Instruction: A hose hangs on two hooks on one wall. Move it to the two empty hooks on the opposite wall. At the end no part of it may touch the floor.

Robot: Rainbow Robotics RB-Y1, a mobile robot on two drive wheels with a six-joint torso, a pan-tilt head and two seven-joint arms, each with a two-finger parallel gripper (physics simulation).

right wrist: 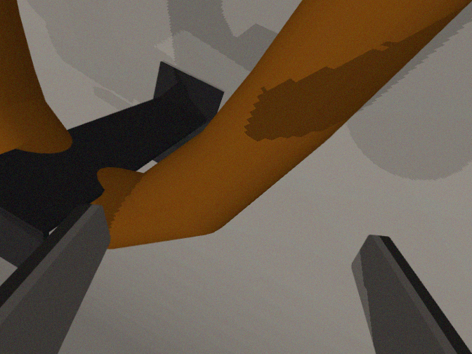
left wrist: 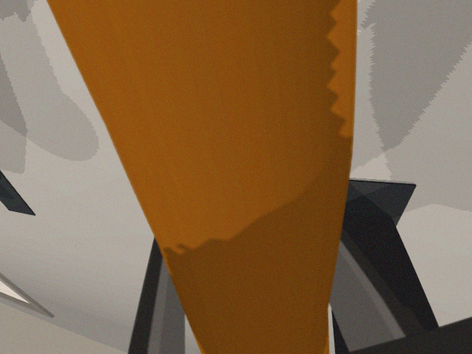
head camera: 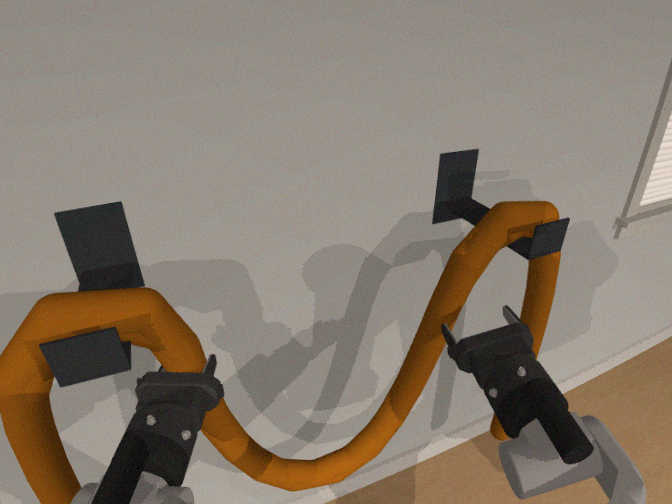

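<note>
An orange hose point(head camera: 303, 471) point(left wrist: 240, 125) point(right wrist: 280, 100) hangs over two dark hooks on the wall and sags between them. The left hook point(head camera: 86, 355) and the right hook point(head camera: 549, 238) each have the hose lying across their arm. My left gripper point(head camera: 184, 366) point(left wrist: 242, 221) is shut on the hose, just right of the left hook and below its top bend. My right gripper point(head camera: 477, 317) point(right wrist: 235, 236) is open below the right hook, beside the hose's slanting run; in the right wrist view the hose passes above and left of the fingertips. The two empty hooks do not show.
The grey wall point(head camera: 303, 108) stands behind the hose and hooks. A window point(head camera: 656, 173) with blinds is at the right edge of the head view. The wooden floor point(head camera: 624, 390) shows at the lower right, below a pale baseboard.
</note>
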